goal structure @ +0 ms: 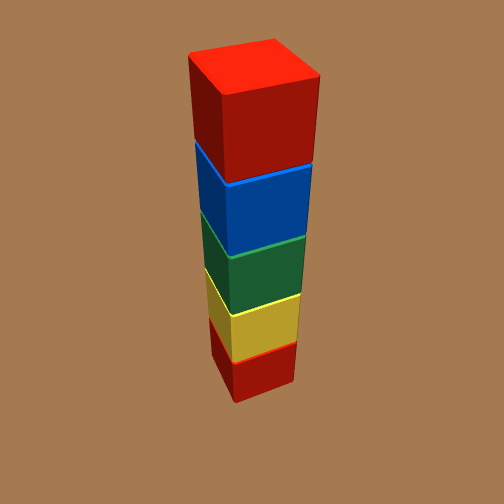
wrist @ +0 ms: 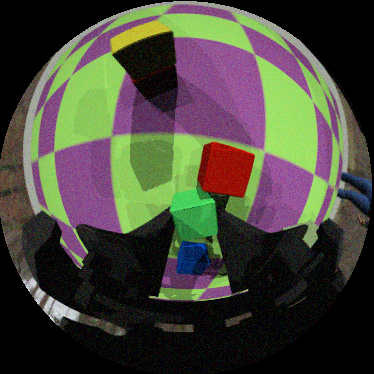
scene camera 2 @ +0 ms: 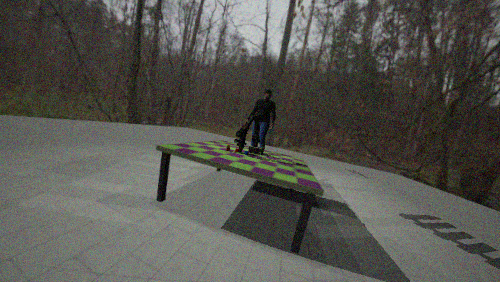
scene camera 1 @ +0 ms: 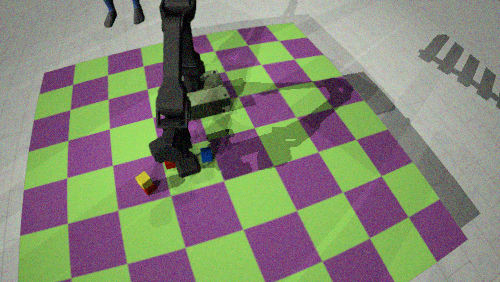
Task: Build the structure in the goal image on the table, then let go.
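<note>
My gripper is shut on a green block, low over the table. The frames do not clearly show whether the block touches the table. A red block sits close beside it, partly hidden by the gripper in scene camera 1. A blue block lies on the other side of the green block. Farther out, a yellow block rests on top of a second red block. The blocks are tiny in scene camera 2.
The table has a green and purple checkered top. The arm's pale base stands behind the blue block. A person stands beyond the table's far side. Dark shadows of the arm cross the table top.
</note>
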